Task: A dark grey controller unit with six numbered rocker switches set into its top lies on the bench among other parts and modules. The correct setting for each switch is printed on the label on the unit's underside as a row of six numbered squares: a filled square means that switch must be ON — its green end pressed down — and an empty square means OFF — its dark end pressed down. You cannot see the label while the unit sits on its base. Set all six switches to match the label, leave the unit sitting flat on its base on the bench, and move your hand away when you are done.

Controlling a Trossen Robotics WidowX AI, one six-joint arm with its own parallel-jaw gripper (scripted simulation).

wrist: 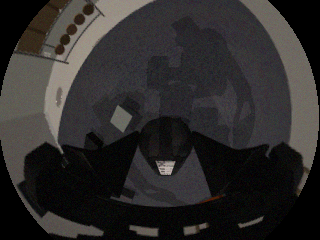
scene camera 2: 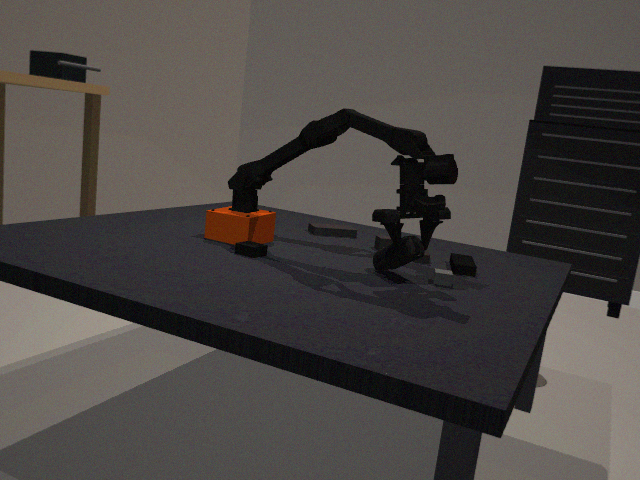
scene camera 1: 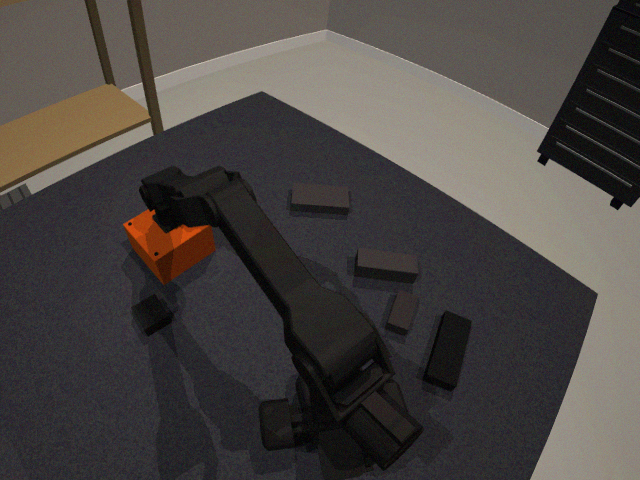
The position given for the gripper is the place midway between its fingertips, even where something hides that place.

Observation:
In view: the gripper (scene camera 1: 331, 435) and a dark block (scene camera 1: 150, 313).
The gripper shows as well in the wrist view (wrist: 165, 134) and in scene camera 2 (scene camera 2: 411, 251). The wrist view does not show the dark block, which is hidden by the gripper.

